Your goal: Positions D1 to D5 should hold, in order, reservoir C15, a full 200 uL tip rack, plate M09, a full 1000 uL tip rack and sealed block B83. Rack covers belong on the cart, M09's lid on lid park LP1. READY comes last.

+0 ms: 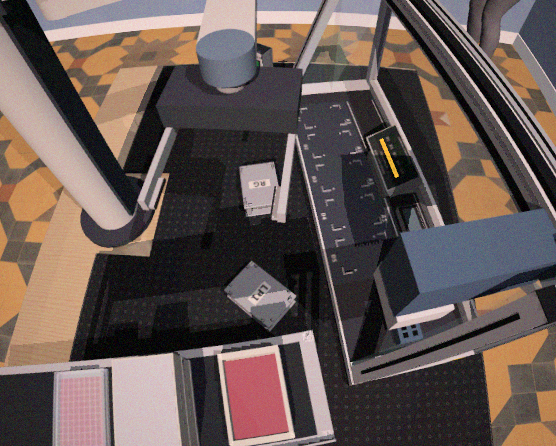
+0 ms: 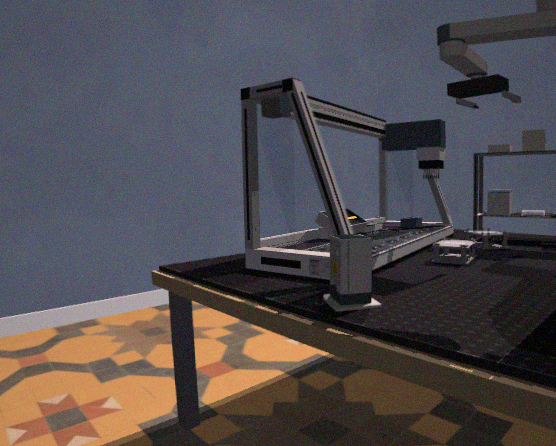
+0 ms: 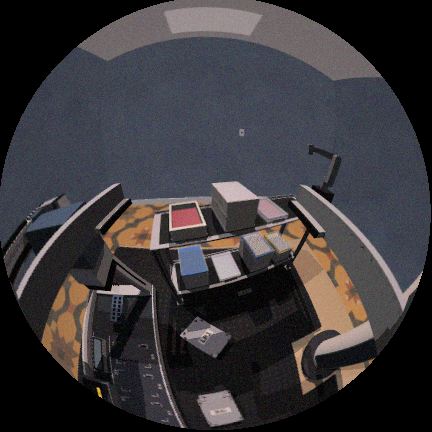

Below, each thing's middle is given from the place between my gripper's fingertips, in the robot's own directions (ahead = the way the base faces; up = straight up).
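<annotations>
There is the red-topped reservoir [image 1: 255, 398], 5 cm ahead of my hand, 19 cm to the right of it and 16 cm below it. The scanner post [image 2: 360, 250], counted from my hand as well, is 94 cm to the left, 4 cm behind and 46 cm below.
</annotations>
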